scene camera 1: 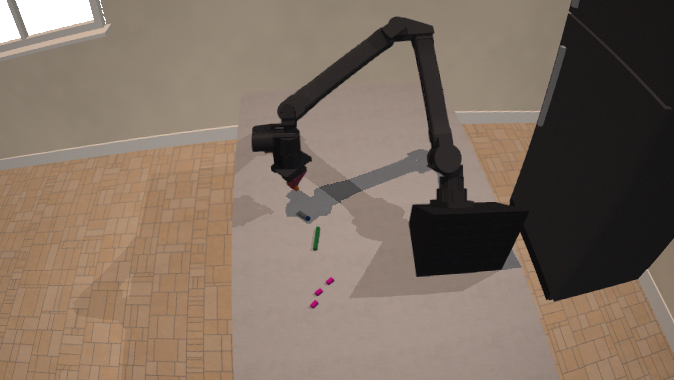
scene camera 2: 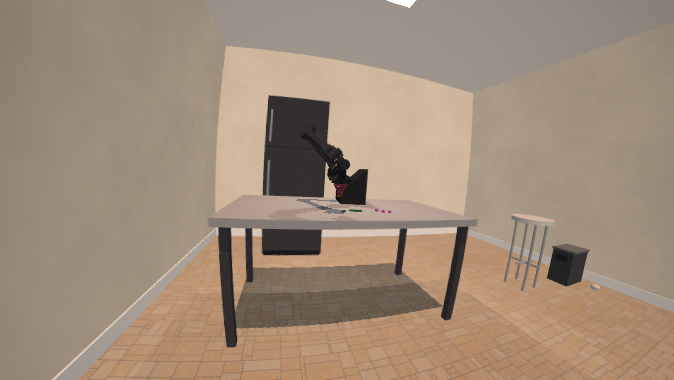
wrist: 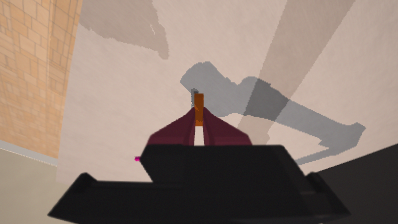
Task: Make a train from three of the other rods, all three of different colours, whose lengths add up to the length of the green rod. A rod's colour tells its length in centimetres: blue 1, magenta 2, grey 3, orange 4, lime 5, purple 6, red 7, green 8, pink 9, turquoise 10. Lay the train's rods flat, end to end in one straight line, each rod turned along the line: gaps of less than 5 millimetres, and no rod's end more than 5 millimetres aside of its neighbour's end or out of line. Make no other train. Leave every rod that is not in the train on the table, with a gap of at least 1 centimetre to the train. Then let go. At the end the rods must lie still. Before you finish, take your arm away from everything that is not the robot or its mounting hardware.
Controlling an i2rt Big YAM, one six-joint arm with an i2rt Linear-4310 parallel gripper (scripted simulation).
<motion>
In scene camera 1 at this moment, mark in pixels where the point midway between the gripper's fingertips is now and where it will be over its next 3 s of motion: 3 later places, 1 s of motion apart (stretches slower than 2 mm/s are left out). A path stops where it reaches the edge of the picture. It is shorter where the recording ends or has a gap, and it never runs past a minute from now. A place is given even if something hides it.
My gripper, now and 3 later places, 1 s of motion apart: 293, 187; 295, 205; 294, 207; 295, 209
</motion>
